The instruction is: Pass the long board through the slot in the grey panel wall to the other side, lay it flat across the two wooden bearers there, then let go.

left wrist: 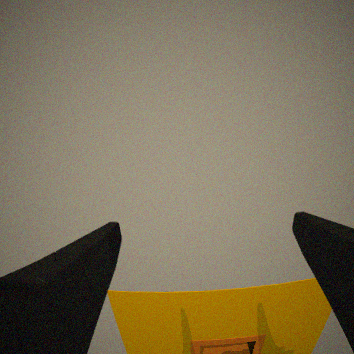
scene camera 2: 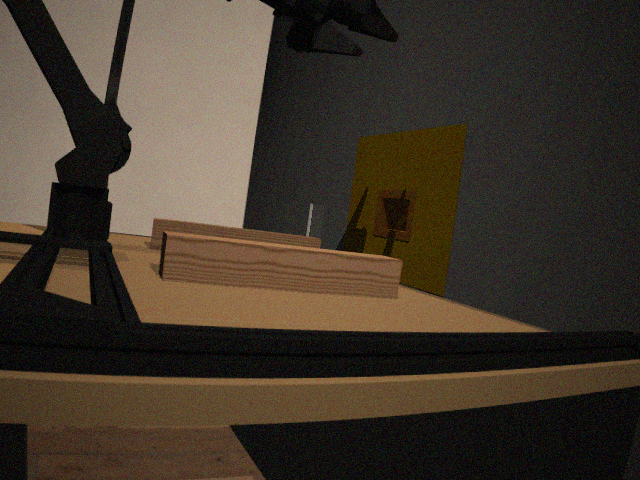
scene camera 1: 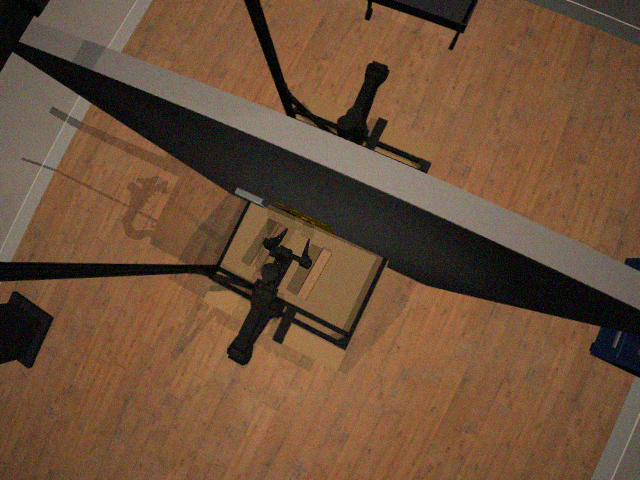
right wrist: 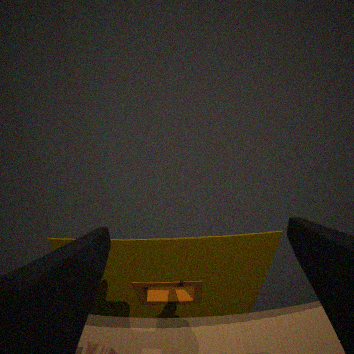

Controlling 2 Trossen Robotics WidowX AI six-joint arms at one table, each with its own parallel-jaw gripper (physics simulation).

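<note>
The grey panel wall (scene camera 1: 310,186) (scene camera 2: 542,180) (left wrist: 200,125) (right wrist: 175,125) has a yellow patch (scene camera 1: 294,212) (scene camera 2: 429,170) (left wrist: 215,320) (right wrist: 225,265) around an orange-brown slot frame (scene camera 2: 379,222) (left wrist: 227,341) (right wrist: 198,292). Two wooden bearers lie parallel on the right arm's table: one bearer (scene camera 1: 315,273) (scene camera 2: 281,266) nearer scene camera 2, the other bearer (scene camera 2: 232,231) behind it. My right gripper (scene camera 1: 296,236) (scene camera 2: 378,44) (right wrist: 199,232) is open and empty, above the bearers and facing the wall. My left gripper (left wrist: 208,227) is open and empty, facing the wall's other side above the slot. The long board does not show in these views.
A pale upright strip (scene camera 1: 250,197) (scene camera 2: 310,219) stands by the wall at the table's edge. The left arm (scene camera 1: 364,103) shows beyond the wall. Black frame bars (scene camera 2: 361,351) run along the table. A blue object (scene camera 1: 617,348) and a dark table (scene camera 1: 423,10) stand farther off.
</note>
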